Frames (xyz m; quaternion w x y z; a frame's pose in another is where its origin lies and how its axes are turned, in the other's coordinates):
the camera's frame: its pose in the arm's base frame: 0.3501 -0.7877 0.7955 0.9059 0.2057 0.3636 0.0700
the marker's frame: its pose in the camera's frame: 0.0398 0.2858 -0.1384 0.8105 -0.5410 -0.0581 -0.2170
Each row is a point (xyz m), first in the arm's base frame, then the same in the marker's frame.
Working: the arm's base frame: its pose in the marker's frame: 0.0708 0.9467 -0.2221 0.8818 0.3982 -0.2488 -0.0449

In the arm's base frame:
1: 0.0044 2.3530 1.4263
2: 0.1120 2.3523 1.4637
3: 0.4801 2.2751 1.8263
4: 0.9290 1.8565 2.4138
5: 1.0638 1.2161 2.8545
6: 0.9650 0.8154 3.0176
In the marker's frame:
1: -0.8821 1.5732 2.2820
2: -0.8060 1.5174 2.3458
3: -0.6478 1.1164 2.6409
4: -0.4853 0.3083 2.8470
5: -0.5007 -0.4634 2.6837
6: -0.6166 -0.8189 2.4447

